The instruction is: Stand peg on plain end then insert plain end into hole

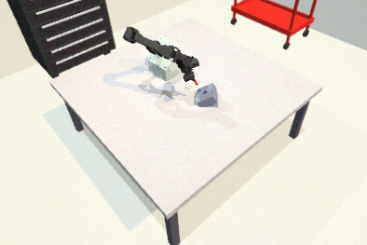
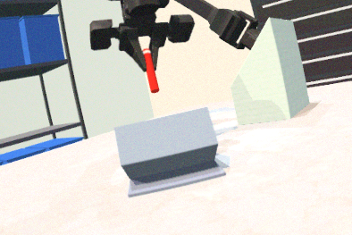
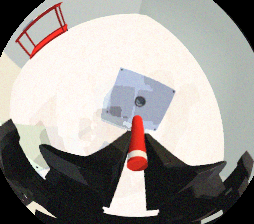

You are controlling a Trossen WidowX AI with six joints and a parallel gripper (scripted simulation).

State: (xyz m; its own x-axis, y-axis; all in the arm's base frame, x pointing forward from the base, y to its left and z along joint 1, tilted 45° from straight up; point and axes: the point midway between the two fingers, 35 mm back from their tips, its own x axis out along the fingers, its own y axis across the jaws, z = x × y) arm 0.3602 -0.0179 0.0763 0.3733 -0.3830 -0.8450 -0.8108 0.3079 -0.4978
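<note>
The sloped panel is 12 cm below my gripper tip, 6 cm ahead of it and 5 cm to the left of it. From my gripper tip the other things lie so: red peg (2 cm above, 1 cm to the right, 1 cm behind).
</note>
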